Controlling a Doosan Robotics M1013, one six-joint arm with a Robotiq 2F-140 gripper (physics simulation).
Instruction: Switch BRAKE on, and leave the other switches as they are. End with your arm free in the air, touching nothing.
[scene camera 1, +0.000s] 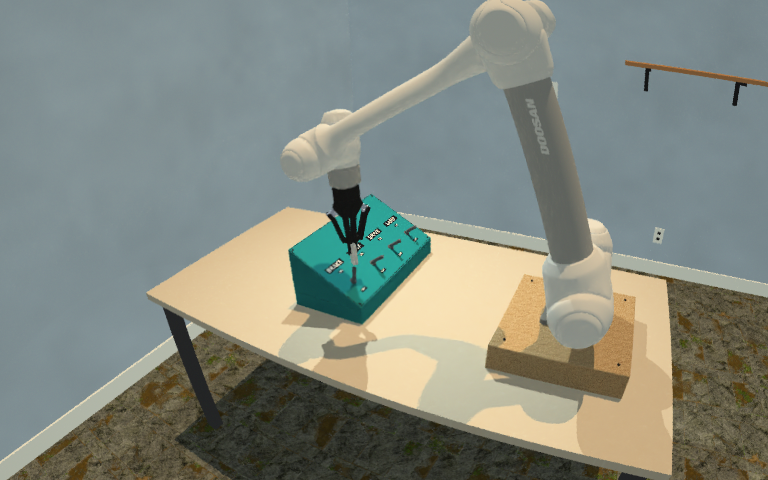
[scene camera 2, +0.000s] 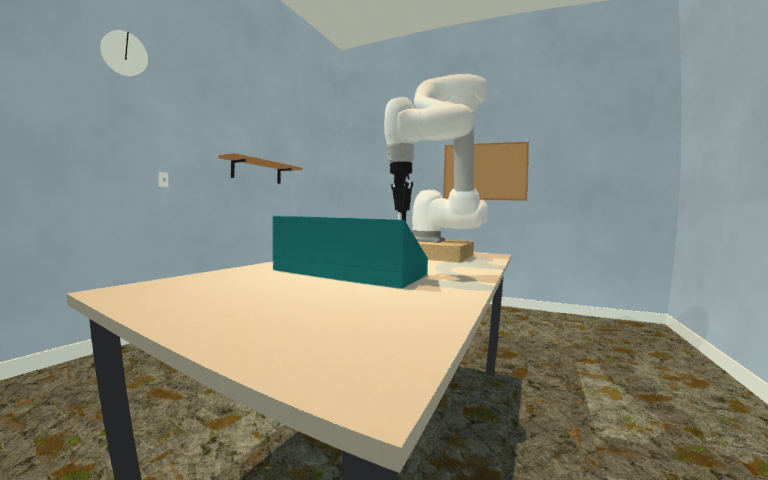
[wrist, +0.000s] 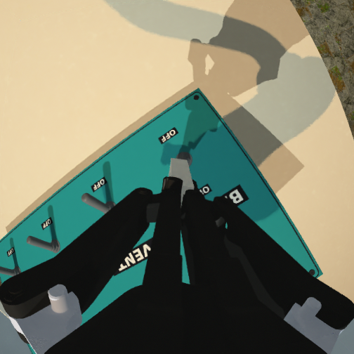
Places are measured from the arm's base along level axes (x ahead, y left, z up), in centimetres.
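Where they show: gripper, fingertip midpoint: (scene camera 1: 354, 263); arm's base, link origin: (scene camera 2: 426, 240).
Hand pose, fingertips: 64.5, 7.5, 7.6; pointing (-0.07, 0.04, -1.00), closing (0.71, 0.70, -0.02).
Each offset is from my fingertips to the centre of the thing, as dx, dy, dz. Level surfaces: height alone.
The teal switch box @(+6.9, -17.7, -8.7) (scene camera 1: 320, 294) (scene camera 2: 339, 249) (wrist: 135, 165) has a sloping panel. The BRAKE lever @(+0.0, +0.7, -3.2) (scene camera 1: 353, 275) is nearest the box's near corner, beside the BRAKE label @(+6.9, +0.3, -2.2) (scene camera 1: 334, 266) (wrist: 235, 196). It looks more upright than the others. In the wrist view its dark round base shows, and the fingers hide the rest. My gripper (scene camera 1: 353, 260) (scene camera 2: 402, 215) (wrist: 176, 171) is shut and empty, its tips right at the BRAKE lever; I cannot tell whether they touch. The VENT lever @(-2.0, -11.2, -3.9) (scene camera 1: 378, 260) (wrist: 97, 201) and two further levers @(-2.8, -23.1, -3.9) (scene camera 1: 394, 245) (wrist: 42, 244) lean toward OFF.
The box stands on a pale wooden table @(dz -15.4) (scene camera 1: 226, 266) (scene camera 2: 254, 328). The arm's base is on a wooden block (scene camera 1: 509, 339) (scene camera 2: 453, 251) to the right in scene camera 1. A wall shelf (scene camera 1: 696, 71) (scene camera 2: 260, 161) is on the wall away from the box.
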